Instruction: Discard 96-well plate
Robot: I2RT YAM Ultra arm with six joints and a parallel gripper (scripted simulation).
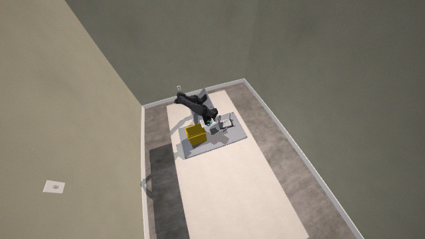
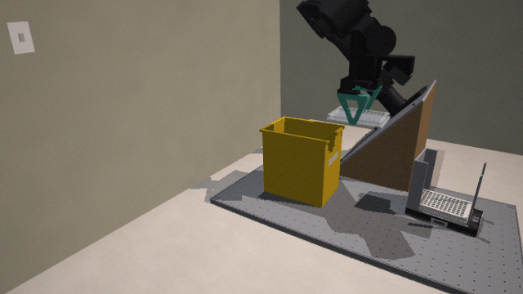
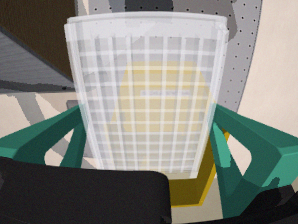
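Now: hand 130 mm to the left of the yellow plastics bin W1, 130 mm above it and 40 mm short of it. Round my hand: thin post: 270 mm to the left, 140 mm below, 20 mm behind; tall grey post: 150 mm to the left, 140 mm below, 10 mm behind.
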